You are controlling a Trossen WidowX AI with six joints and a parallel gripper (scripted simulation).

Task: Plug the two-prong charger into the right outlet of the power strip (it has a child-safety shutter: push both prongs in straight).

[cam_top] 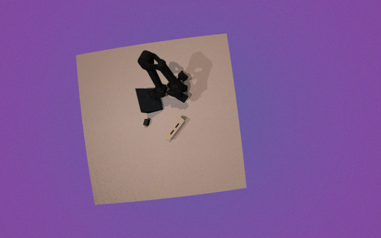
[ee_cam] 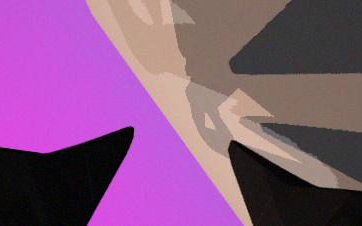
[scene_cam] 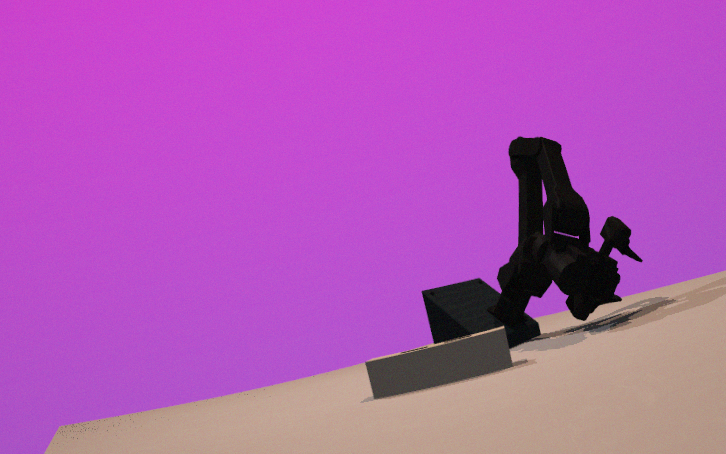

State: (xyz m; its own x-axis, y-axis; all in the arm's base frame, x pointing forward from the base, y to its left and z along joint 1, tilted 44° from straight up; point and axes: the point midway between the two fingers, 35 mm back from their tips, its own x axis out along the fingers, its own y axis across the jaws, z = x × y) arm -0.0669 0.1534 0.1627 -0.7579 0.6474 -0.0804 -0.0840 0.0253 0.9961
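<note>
Right now the two-prong charger is 370 mm to the right of my gripper tip, 290 mm ahead of it and 40 mm below it.
</note>
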